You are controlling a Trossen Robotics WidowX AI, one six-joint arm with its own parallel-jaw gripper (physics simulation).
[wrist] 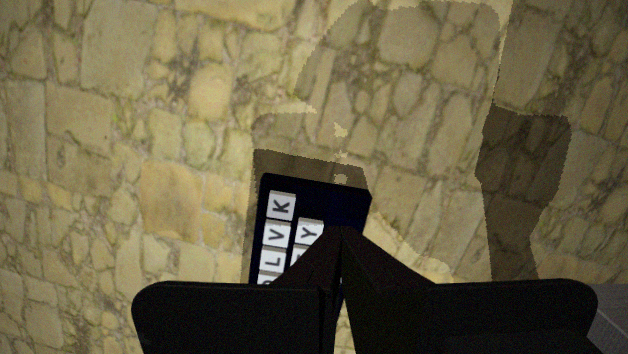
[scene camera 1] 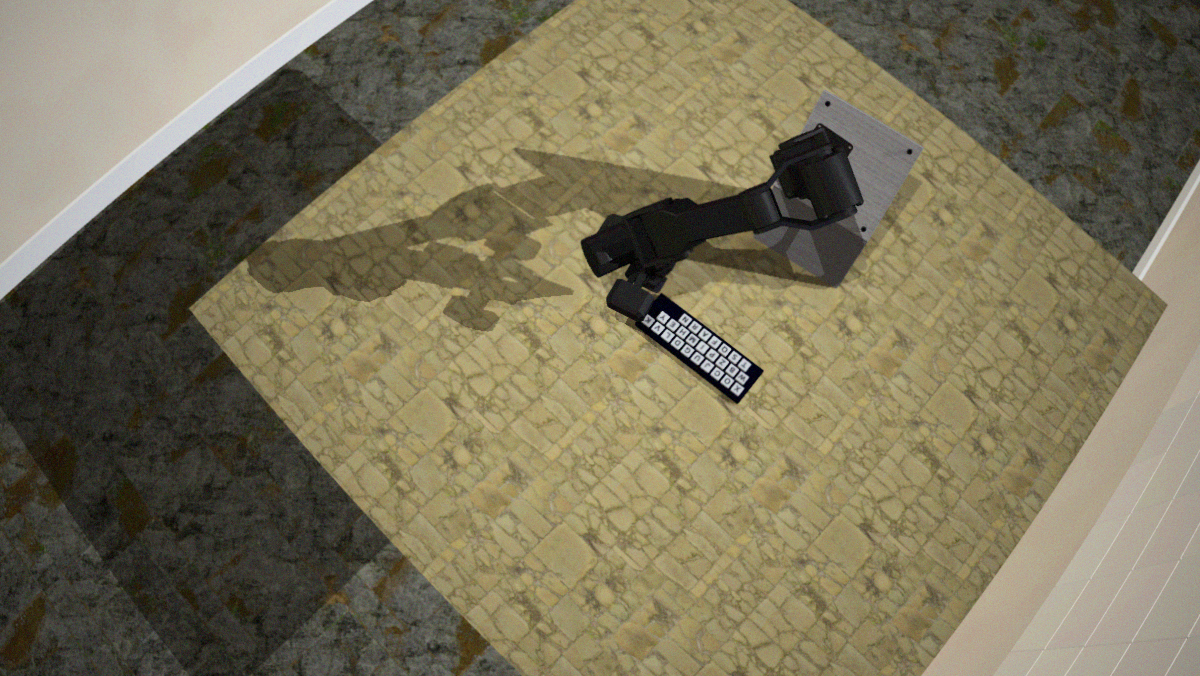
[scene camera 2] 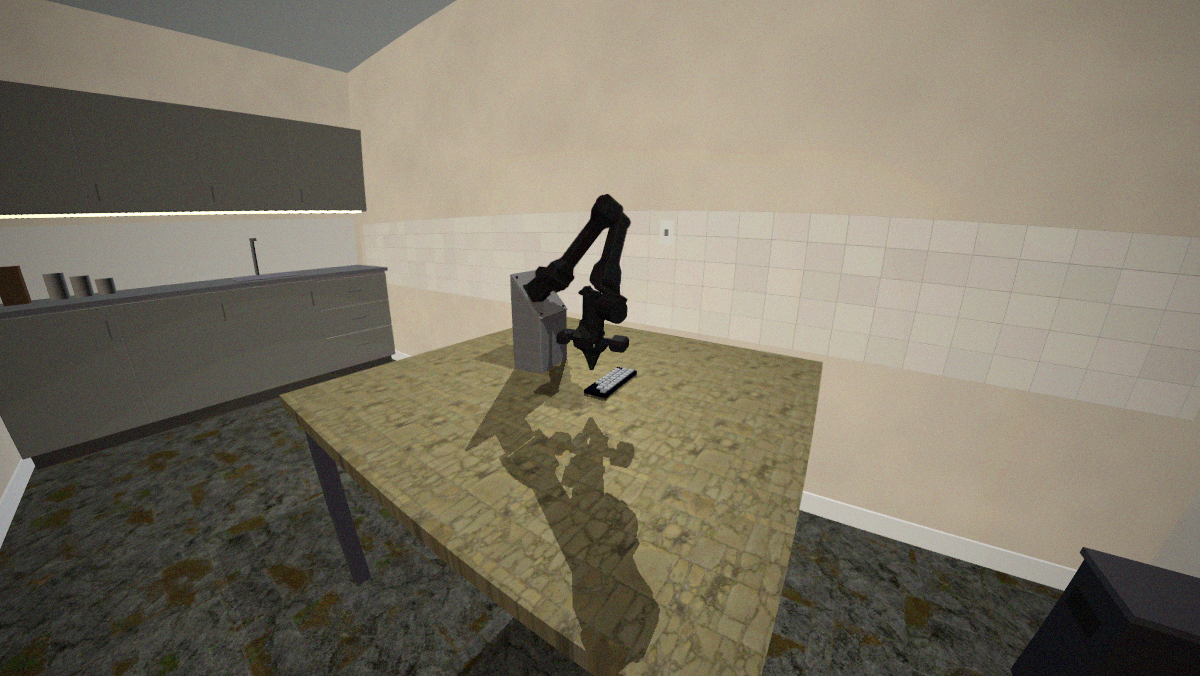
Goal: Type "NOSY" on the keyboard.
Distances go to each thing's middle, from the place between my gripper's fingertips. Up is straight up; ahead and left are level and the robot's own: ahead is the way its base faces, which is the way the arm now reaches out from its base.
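Labels:
There's the black keyboard [scene camera 1: 662, 303], and it's 70 mm below my hand and 110 mm to the left of it.

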